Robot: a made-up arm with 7 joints.
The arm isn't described. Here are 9 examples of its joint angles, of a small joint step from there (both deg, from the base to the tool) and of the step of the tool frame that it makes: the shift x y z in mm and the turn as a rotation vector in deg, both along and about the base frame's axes.
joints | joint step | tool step
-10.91 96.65 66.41 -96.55 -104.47 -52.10 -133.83 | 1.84 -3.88 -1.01 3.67 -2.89 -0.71 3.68 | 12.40 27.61 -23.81 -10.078 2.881 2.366
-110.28 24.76 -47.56 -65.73 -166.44 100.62 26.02 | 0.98 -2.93 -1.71 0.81 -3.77 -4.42 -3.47 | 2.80 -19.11 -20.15 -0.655 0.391 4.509
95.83 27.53 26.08 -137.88 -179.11 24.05 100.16 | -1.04 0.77 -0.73 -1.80 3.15 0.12 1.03 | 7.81 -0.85 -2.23 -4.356 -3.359 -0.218
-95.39 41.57 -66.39 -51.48 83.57 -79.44 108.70 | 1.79 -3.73 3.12 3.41 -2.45 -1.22 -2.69 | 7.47 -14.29 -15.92 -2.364 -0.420 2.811
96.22 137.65 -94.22 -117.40 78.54 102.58 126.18 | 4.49 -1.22 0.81 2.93 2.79 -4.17 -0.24 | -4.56 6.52 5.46 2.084 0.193 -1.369
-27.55 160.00 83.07 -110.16 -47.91 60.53 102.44 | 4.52 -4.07 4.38 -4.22 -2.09 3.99 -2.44 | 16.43 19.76 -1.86 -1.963 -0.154 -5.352
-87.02 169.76 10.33 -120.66 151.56 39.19 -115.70 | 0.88 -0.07 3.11 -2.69 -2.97 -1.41 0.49 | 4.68 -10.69 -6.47 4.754 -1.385 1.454
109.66 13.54 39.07 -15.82 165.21 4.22 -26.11 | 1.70 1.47 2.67 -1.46 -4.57 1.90 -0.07 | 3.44 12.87 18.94 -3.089 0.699 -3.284
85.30 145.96 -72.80 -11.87 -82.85 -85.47 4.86 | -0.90 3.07 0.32 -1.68 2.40 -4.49 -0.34 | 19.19 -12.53 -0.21 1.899 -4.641 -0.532
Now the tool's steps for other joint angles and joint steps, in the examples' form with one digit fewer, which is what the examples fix.
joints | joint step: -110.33 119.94 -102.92 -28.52 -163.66 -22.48 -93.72 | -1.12 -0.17 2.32 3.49 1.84 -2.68 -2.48
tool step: -9.7 0.9 3.5 -2.02 -3.98 4.27
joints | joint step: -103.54 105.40 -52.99 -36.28 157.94 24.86 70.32 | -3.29 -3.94 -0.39 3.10 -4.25 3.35 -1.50
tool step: 21.1 -7.9 6.4 3.37 2.34 -1.03
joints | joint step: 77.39 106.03 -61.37 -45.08 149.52 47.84 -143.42 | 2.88 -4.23 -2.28 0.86 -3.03 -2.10 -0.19
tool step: -40.5 -13.7 3.2 -2.01 5.93 2.30
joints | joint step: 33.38 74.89 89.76 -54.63 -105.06 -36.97 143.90 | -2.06 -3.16 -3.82 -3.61 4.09 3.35 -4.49
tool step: 6.2 -2.0 -23.3 3.12 0.29 -2.14
